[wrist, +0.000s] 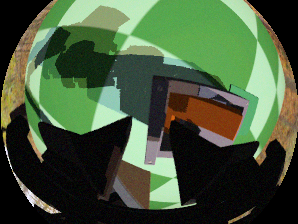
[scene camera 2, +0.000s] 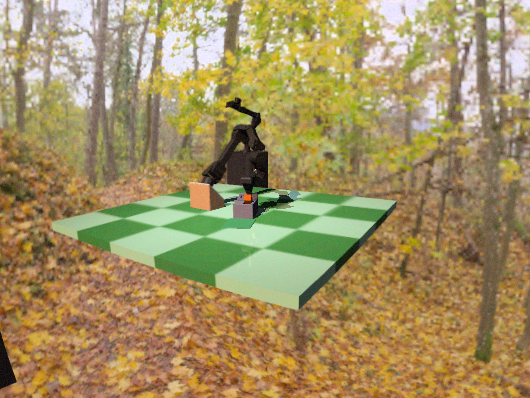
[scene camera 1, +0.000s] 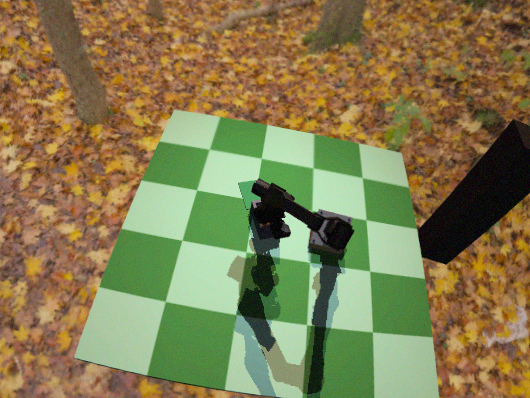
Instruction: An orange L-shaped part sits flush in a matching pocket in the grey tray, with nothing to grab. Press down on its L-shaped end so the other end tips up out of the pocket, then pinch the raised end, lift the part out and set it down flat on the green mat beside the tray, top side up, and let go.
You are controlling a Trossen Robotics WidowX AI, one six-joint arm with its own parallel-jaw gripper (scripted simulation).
Observation:
In view: my gripper point(wrist: 151, 122) and an orange L-shaped part point(wrist: 217, 117).

